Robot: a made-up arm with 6 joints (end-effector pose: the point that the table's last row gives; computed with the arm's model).
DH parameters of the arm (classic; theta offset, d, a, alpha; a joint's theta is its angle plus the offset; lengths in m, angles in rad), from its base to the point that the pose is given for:
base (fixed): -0.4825 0 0.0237 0
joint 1: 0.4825 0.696 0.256 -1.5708
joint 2: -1.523 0 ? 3.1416
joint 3: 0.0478 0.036 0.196 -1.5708
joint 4: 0 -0.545 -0.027 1.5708
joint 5: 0 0.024 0.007 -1.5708
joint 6: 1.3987 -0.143 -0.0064 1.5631
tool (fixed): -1.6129 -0.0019 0 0
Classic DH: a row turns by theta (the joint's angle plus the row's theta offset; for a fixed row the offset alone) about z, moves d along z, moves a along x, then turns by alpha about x.
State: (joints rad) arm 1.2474 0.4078 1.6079 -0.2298 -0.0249 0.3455
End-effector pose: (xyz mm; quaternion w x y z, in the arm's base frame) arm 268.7 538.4 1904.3 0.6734 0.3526 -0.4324 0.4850
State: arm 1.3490 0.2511 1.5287 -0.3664 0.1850 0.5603
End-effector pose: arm 182.5 400.3 1945.9 0.6126 0.4352 -0.5035 0.4264
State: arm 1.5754 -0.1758 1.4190 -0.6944 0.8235 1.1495
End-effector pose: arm 134.5 -84.8 1883.9 0.5242 0.6900 -0.4912 0.0879
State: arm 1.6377 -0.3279 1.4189 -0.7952 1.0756 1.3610
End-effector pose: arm 167.9 -252.6 1787.9 0.5154 0.7620 -0.3886 -0.0516
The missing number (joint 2, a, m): 0.5646
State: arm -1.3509 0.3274 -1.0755 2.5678 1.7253 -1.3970
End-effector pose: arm 208.6 -646.1 725.0 0.6126 0.5475 0.3925 0.4134
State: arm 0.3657 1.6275 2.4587 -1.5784 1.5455 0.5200
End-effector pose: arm 1066.0 226.5 1147.8 0.4248 0.7174 -0.4665 -0.2953
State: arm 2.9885 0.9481 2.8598 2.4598 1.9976 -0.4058
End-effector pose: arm -422.9 6.4 1414.3 0.1158 -0.2337 0.9522 -0.1592
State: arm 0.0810 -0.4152 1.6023 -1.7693 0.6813 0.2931
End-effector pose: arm -336.3 -136.6 1745.3 0.1645 0.6382 -0.6085 0.4420
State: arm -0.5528 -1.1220 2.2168 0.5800 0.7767 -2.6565
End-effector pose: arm -678.4 411.5 573.6 0.2420 -0.5396 -0.2753 0.7579
